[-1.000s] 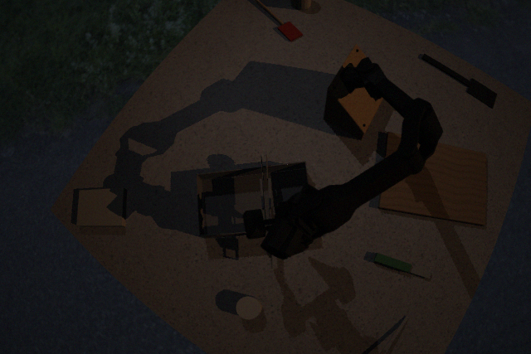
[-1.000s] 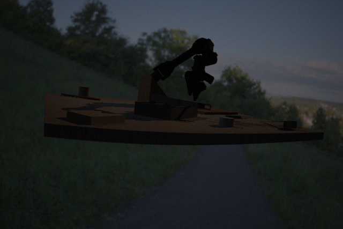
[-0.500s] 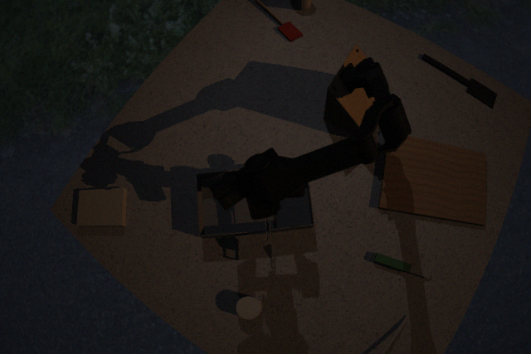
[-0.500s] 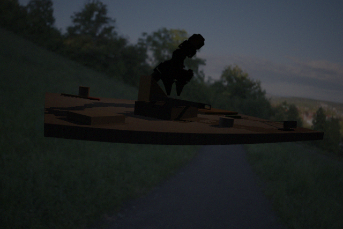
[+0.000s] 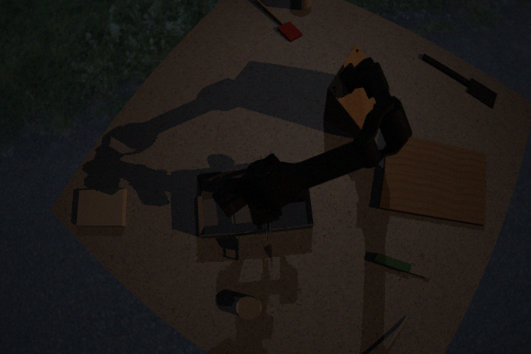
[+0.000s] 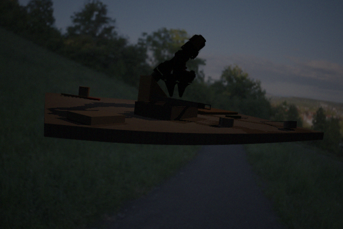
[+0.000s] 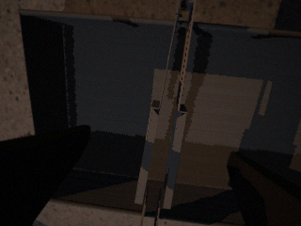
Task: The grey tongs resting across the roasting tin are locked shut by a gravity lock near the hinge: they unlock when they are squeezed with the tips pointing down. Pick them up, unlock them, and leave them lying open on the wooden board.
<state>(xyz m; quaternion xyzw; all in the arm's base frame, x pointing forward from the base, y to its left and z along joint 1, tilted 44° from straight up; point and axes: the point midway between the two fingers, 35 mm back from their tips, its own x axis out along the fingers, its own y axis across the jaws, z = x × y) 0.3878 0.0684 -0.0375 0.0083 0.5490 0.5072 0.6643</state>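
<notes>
Now: gripper tip 60 mm above the roasting tin, 40 mm to the left of it and 20 mm short of it. Round my gripper tip: red spatula 550 mm behind, 420 mm to the right, 80 mm below; then tan block 400 mm to the right, 360 mm ahead, 80 mm below; then wooden board 370 mm behind, 350 mm to the left, 80 mm below.
</notes>
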